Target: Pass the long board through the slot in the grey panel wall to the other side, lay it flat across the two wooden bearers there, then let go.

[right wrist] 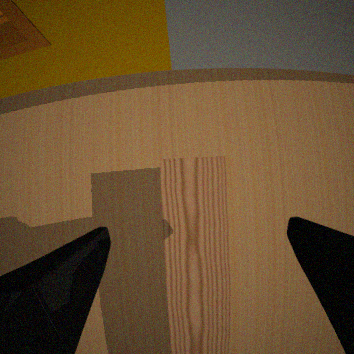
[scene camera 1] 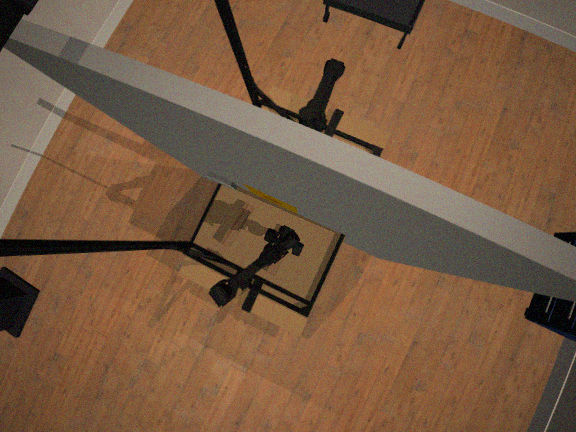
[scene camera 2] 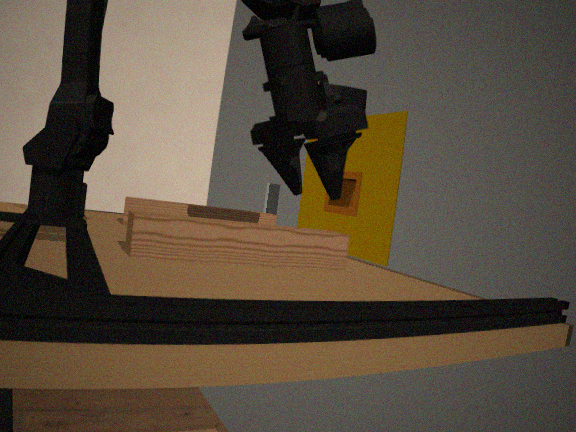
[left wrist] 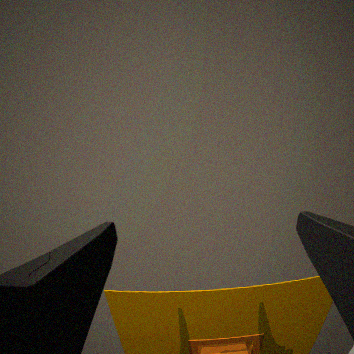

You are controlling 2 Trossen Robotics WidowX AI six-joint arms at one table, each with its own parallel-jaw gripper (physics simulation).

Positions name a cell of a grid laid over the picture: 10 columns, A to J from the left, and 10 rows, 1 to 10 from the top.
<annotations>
My left gripper shows in the left wrist view (F7); in the right wrist view it is out of frame, in scene camera 1 it is hidden by a grey panel wall, in scene camera 2 it is hidden by a grey panel wall.
</annotations>
